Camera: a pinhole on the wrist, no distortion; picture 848 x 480 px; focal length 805.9 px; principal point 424.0 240.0 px. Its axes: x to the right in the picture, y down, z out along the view. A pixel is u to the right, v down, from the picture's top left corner.
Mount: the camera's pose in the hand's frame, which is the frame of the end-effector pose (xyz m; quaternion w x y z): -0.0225 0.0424 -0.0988 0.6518 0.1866 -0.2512 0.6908
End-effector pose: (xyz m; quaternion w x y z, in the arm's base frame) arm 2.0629 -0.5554 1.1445 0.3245 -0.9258 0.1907 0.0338
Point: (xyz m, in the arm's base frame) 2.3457 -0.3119 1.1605
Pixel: outside the picture
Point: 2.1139 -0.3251 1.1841
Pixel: 231.2 234.7
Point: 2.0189 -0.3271 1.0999
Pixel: 509.4 392.8
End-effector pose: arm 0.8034 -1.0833 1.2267 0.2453 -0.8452 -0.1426 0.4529
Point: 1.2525 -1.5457 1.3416
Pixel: behind the camera
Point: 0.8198 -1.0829 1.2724
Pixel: 273.8 196.6
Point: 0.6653 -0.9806 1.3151
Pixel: 362.1 388.2
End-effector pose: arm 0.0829 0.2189 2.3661 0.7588 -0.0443 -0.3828 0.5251
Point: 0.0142 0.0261 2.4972
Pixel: 597.7 363.8
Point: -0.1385 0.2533 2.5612
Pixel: outside the picture
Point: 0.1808 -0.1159 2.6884
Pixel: 262.4 296.5
